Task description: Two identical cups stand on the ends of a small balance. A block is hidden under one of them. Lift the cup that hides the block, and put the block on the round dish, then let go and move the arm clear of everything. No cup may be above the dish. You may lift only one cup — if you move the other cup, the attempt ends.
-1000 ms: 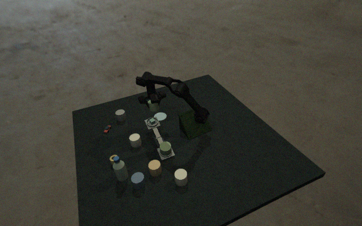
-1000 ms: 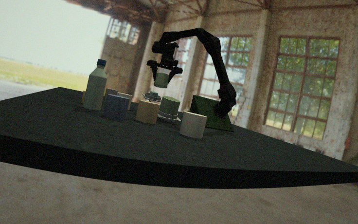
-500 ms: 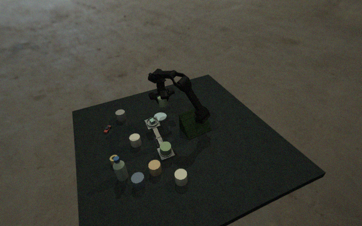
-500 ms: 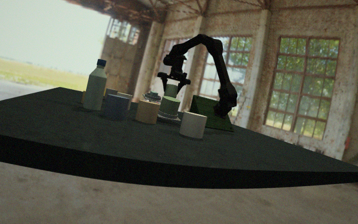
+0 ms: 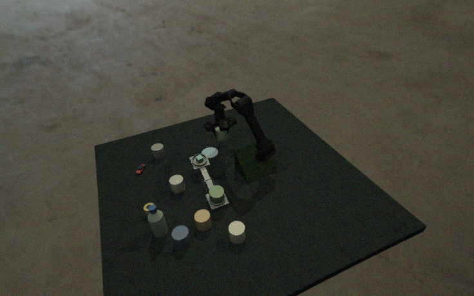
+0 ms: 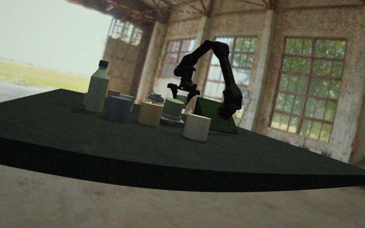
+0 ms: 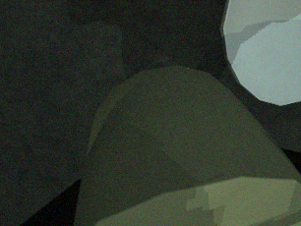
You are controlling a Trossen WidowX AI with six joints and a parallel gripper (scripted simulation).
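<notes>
My gripper tip is 19 cm short of the green block, 17 cm to the right of it and 1 cm below it. Also, from my gripper tip: green cup: 45 cm to the left, 18 cm ahead, 1 cm below; round dish: 10 cm ahead, 7 cm below, 5 cm to the left; grey cup: 36 cm ahead, 7 cm to the right, 4 cm below.
</notes>
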